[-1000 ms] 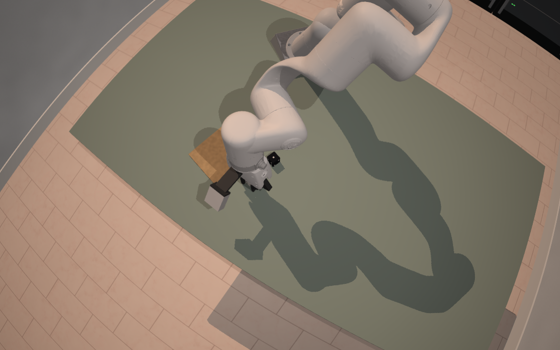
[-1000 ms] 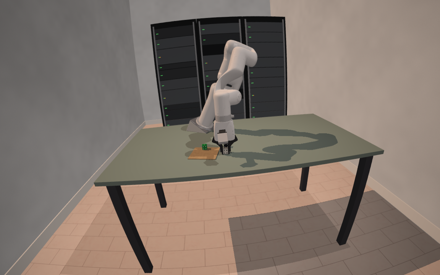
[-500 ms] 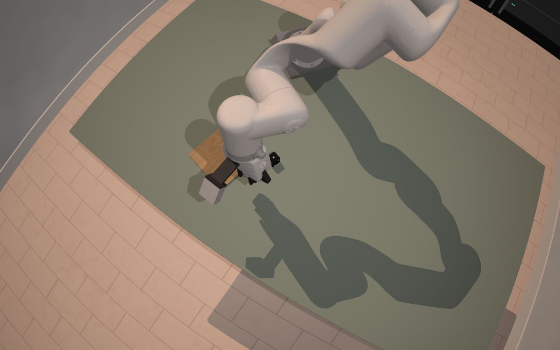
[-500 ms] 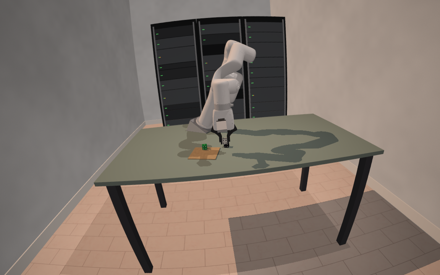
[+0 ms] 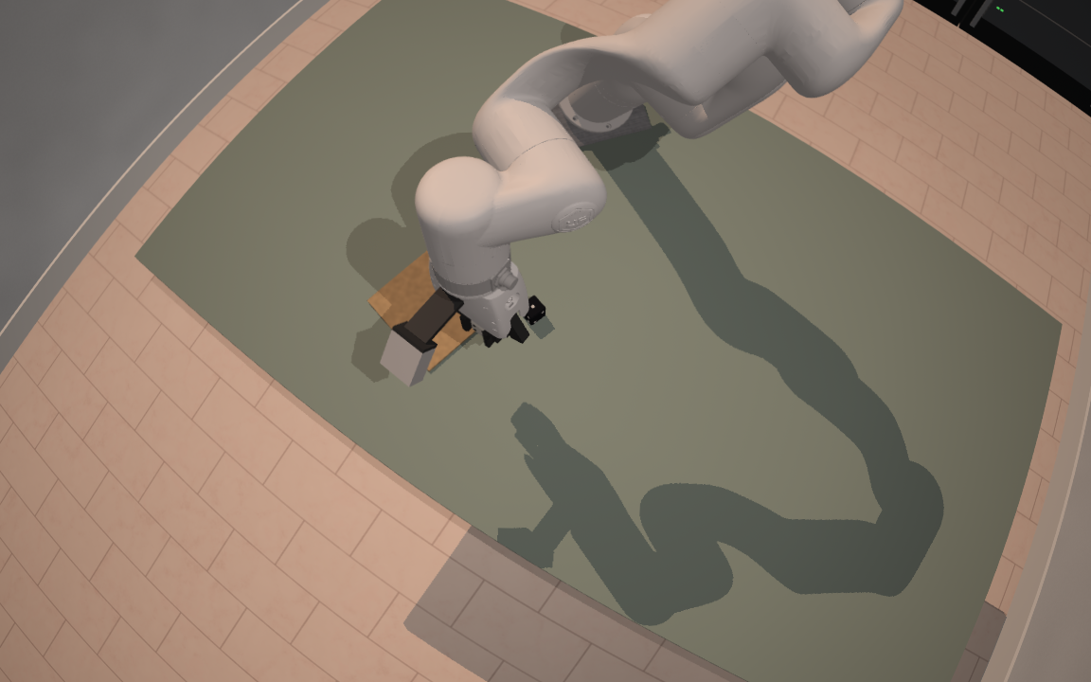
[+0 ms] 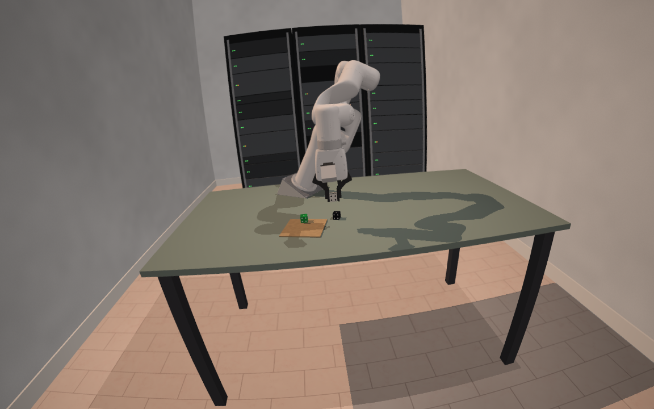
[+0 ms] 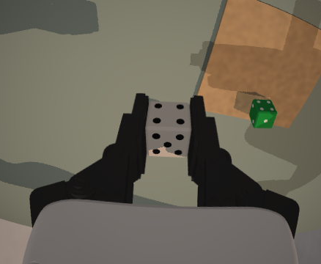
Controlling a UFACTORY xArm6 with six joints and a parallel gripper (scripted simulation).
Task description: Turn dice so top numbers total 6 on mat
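Now: hand 8 cm past the black die and 11 cm above it. From my hand the other things lie so: white die 1 cm below; then brown mat 1 cm behind, 11 cm to the right, 12 cm below; then green die 6 cm behind, 11 cm to the right, 10 cm below.
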